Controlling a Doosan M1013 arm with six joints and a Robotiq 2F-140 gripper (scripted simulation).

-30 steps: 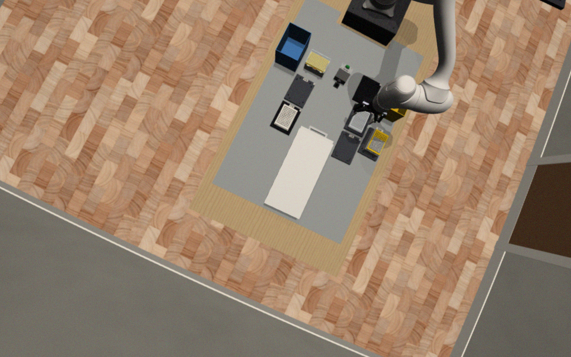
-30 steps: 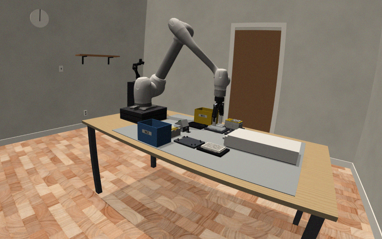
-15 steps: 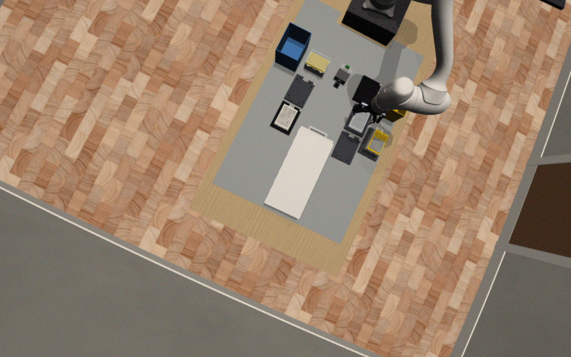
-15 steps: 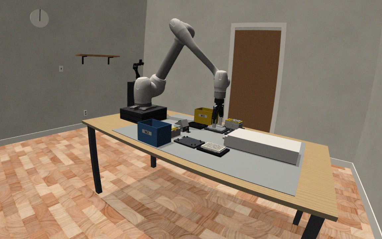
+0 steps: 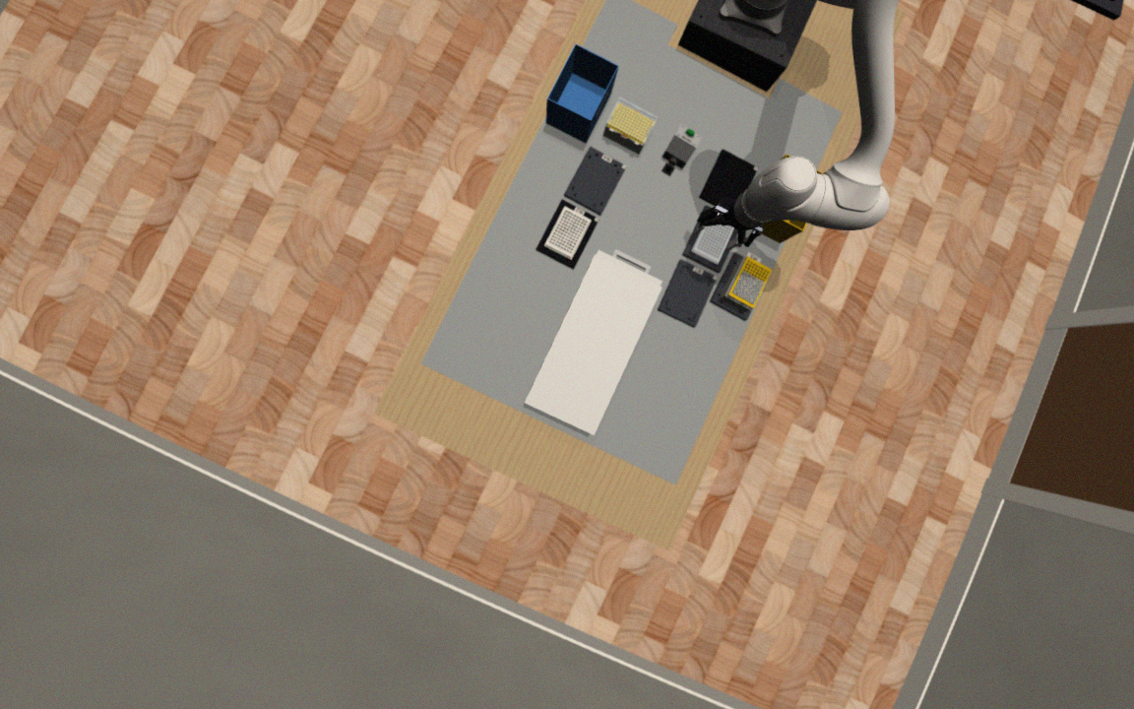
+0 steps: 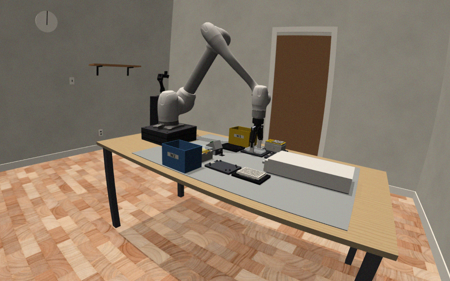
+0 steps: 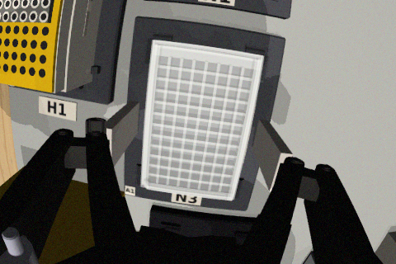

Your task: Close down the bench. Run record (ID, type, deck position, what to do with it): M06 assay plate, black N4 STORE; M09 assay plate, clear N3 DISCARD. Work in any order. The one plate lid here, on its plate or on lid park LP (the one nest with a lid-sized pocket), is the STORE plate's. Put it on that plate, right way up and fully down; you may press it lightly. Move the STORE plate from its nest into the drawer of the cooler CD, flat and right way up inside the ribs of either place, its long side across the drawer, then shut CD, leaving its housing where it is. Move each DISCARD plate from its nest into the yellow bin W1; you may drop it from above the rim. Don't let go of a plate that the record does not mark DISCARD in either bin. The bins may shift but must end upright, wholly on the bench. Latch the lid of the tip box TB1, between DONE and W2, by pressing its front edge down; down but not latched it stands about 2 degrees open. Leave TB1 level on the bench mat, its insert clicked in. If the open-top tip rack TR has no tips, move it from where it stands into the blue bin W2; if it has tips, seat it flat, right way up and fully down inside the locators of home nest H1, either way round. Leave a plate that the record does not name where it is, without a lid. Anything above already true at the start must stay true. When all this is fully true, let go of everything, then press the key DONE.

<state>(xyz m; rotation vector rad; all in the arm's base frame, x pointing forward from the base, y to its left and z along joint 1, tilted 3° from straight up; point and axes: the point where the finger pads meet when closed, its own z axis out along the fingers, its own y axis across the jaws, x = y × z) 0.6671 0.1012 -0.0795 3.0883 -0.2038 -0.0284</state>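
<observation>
The nest N3 is 3 cm below my hand. Round my hand: black lid park: 18 cm behind, 3 cm below; then yellow tip rack: 12 cm to the left, 10 cm ahead, 2 cm above; then nest N1: 18 cm ahead, 3 cm below, 2 cm to the right.
</observation>
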